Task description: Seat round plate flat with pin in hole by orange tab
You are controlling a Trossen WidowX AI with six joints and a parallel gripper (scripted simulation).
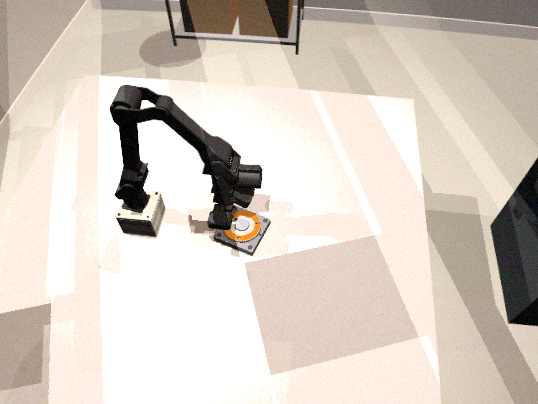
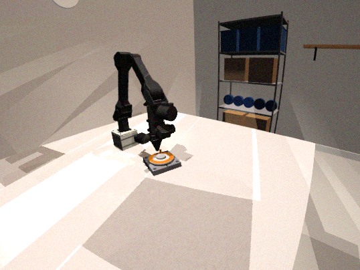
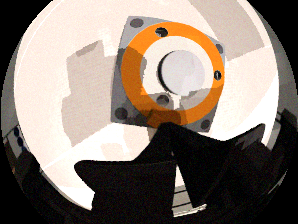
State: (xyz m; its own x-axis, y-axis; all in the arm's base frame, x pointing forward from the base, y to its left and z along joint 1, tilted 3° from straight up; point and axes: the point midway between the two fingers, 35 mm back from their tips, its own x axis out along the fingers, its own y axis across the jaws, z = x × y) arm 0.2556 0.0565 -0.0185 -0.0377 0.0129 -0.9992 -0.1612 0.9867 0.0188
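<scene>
Right now my gripper tip is 30 mm short of the round plate.
</scene>
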